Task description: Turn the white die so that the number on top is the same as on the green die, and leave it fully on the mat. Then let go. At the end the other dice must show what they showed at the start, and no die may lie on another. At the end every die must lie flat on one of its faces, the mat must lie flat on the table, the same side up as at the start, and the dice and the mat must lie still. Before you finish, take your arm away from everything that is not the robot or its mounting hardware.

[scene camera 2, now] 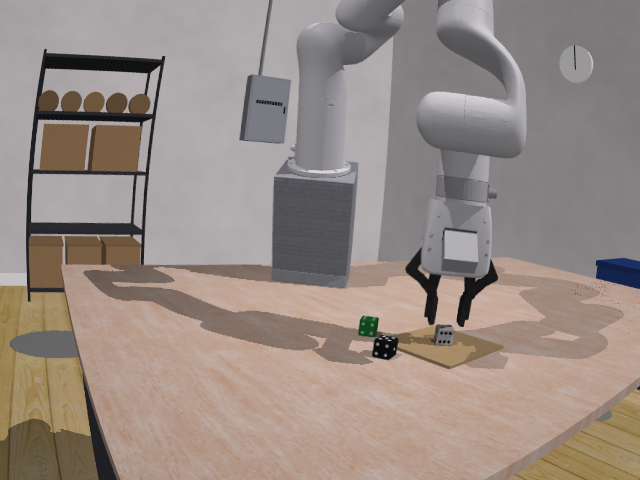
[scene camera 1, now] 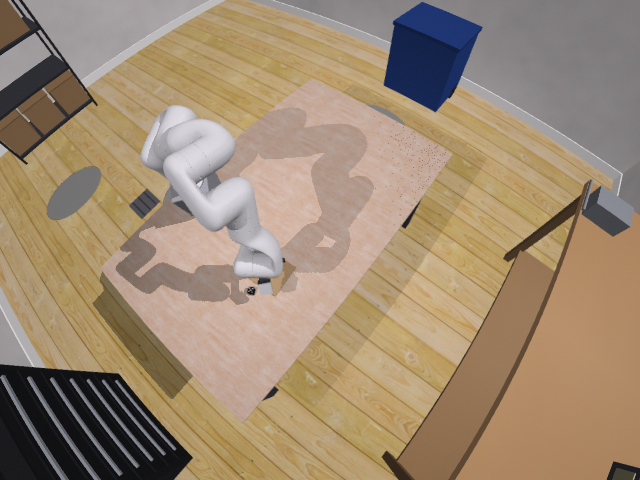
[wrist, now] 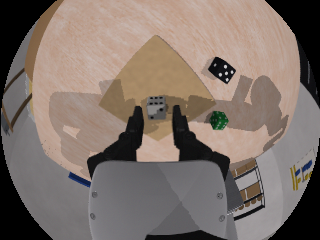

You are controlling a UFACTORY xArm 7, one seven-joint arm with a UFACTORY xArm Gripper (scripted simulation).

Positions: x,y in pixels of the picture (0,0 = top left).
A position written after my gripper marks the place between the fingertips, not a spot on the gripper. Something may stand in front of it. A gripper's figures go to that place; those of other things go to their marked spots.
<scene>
My gripper [scene camera 2: 445,323]: 0.73 m from the lens. A tan mat [scene camera 2: 420,343] is 0.73 m from the lens.
</scene>
